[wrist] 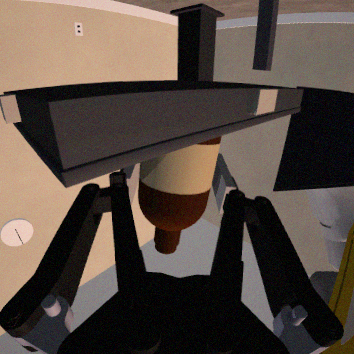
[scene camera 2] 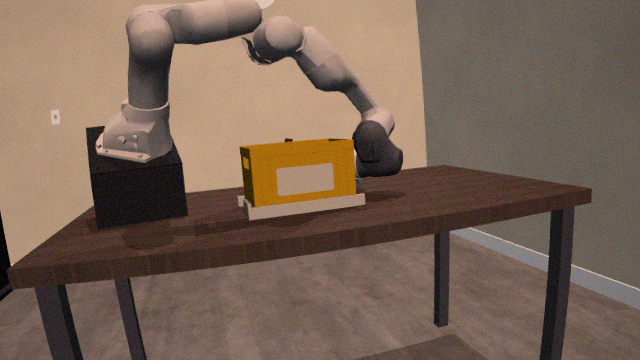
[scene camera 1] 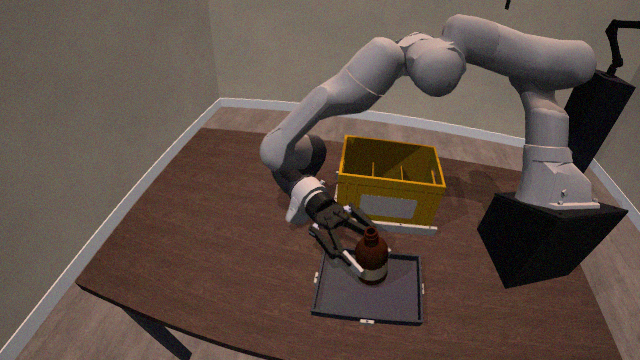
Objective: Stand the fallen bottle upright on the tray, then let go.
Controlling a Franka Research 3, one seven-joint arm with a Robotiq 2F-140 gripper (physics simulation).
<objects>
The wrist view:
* my gripper: 176, 160
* brown bottle: 173, 188
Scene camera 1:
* my gripper: 375, 264
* brown bottle: 371, 252
</objects>
